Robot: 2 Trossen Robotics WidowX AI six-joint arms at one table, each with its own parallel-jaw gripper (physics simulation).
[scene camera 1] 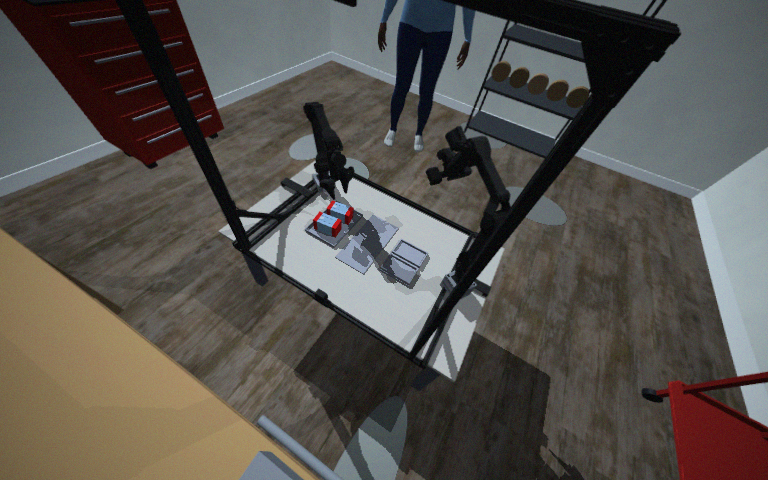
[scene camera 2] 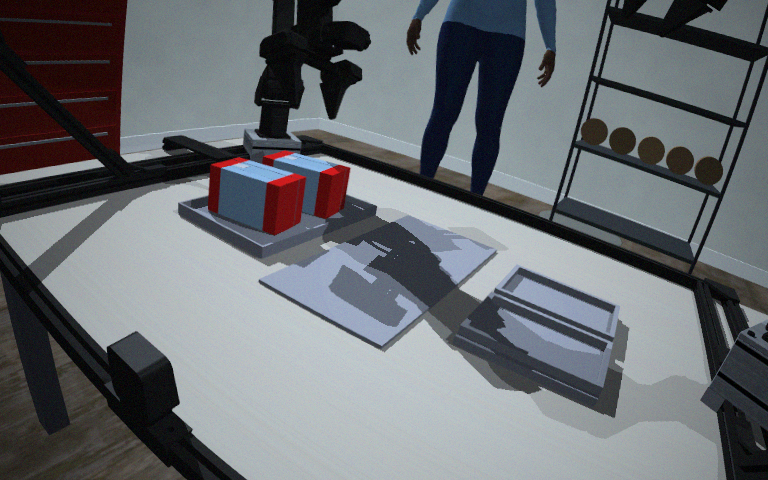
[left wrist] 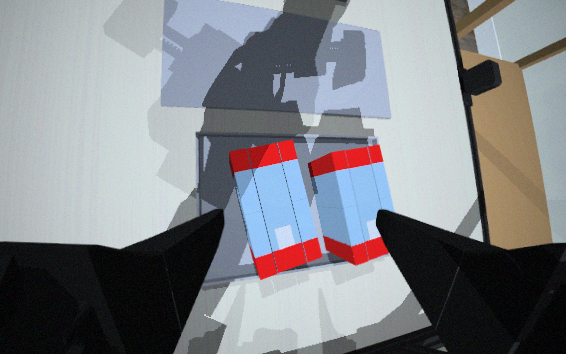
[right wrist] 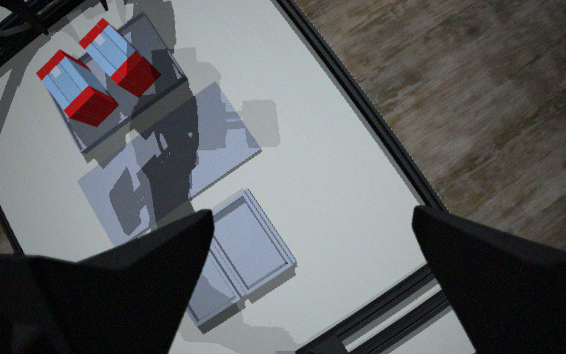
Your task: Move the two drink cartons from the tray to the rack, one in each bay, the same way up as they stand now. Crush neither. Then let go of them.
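Places are measured from the left arm's base along level axes (x back, y right, z up), in centimetres.
Where they show: left gripper, fingertip midpoint: (scene camera 1: 340,196) (scene camera 2: 313,112) (left wrist: 300,216) (right wrist: 77,21); right gripper, fingertip midpoint: (scene camera 1: 439,182) (scene camera 2: 642,26) (right wrist: 312,218); left arm's base, link origin: (scene camera 1: 323,177) (scene camera 2: 272,134).
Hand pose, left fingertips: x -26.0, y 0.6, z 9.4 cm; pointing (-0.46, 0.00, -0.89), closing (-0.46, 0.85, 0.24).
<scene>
Each offset is from my left fingertips to the top centre of the thing. "spot": to the spot under its first point.
Two light-blue drink cartons with red ends sit side by side in the grey tray {spot: dx -10.8, dy +14.3, dz -14.4 cm} (scene camera 2: 220,232) (left wrist: 215,225), long sides level. The nearer carton {dx -5.7, dy +8.9, dz -7.6 cm} (scene camera 1: 327,224) (scene camera 2: 243,192) (left wrist: 350,205) (right wrist: 77,90) and the farther carton {dx -0.5, dy +0.2, dz -7.6 cm} (scene camera 1: 340,212) (scene camera 2: 300,169) (left wrist: 275,205) (right wrist: 117,57) stand apart. The two-bay grey rack {dx -37.9, dy -17.9, dz -13.0 cm} (scene camera 2: 555,315) (right wrist: 230,270) is empty; a finger partly hides it in the right wrist view. My left gripper (scene camera 1: 339,193) (left wrist: 300,216) is open above the tray, with nothing between its fingers. My right gripper (right wrist: 312,218) is open and empty, high above the table.
A thin flat grey plate (scene camera 1: 353,257) (scene camera 2: 305,283) (left wrist: 185,90) (right wrist: 225,160) lies between tray and rack, crossed by arm shadows. A black frame surrounds the table, with a black block (scene camera 2: 141,373) on its front rail. A person (scene camera 1: 421,62) stands behind the table.
</scene>
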